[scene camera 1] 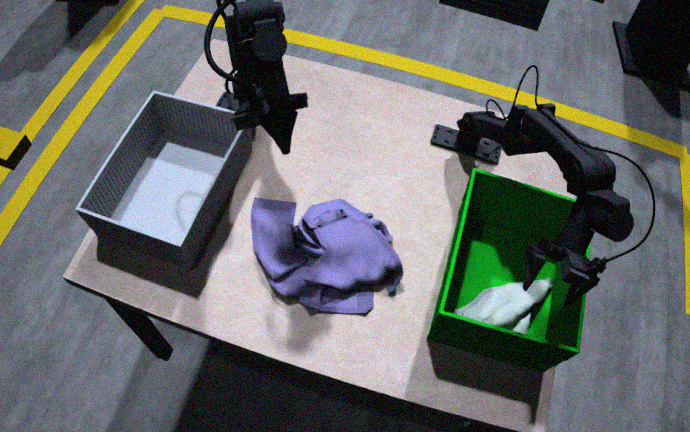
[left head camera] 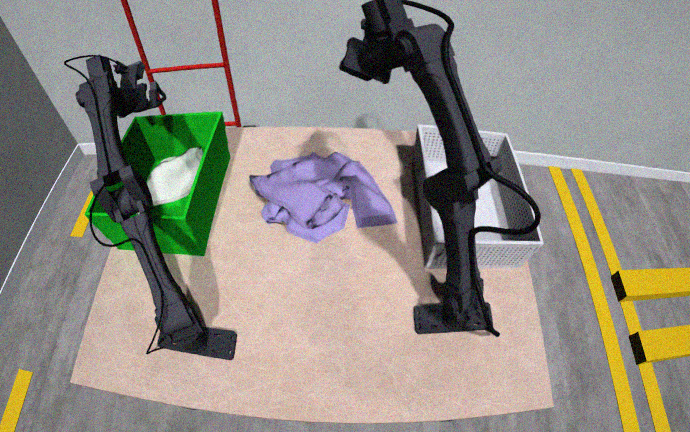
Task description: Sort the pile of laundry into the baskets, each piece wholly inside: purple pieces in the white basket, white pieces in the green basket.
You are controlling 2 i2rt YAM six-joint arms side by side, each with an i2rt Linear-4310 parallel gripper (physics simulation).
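Observation:
A purple pile [left head camera: 305,195] [scene camera 1: 341,249] lies crumpled on the table between the baskets, a flap reaching toward the white basket [left head camera: 501,254] [scene camera 1: 137,244]. How many pieces it holds cannot be told. No cloth shows in the visible part of the white basket. A white cloth [left head camera: 175,178] [scene camera 1: 501,302] lies inside the green basket [left head camera: 214,185] [scene camera 1: 499,339]. My left gripper [left head camera: 146,92] [scene camera 1: 554,285] is open above the green basket, its fingers over the cloth in the scene view. My right gripper [left head camera: 379,76] [scene camera 1: 286,148] is shut and empty, raised above the table between pile and white basket.
The right arm [left head camera: 458,147] passes over the white basket in the head view. The left arm [left head camera: 137,228] crosses the green basket's side. Both baskets have upright walls. A red frame [left head camera: 188,67] stands beyond the table's far edge. Yellow bars [left head camera: 656,283] stand at the right.

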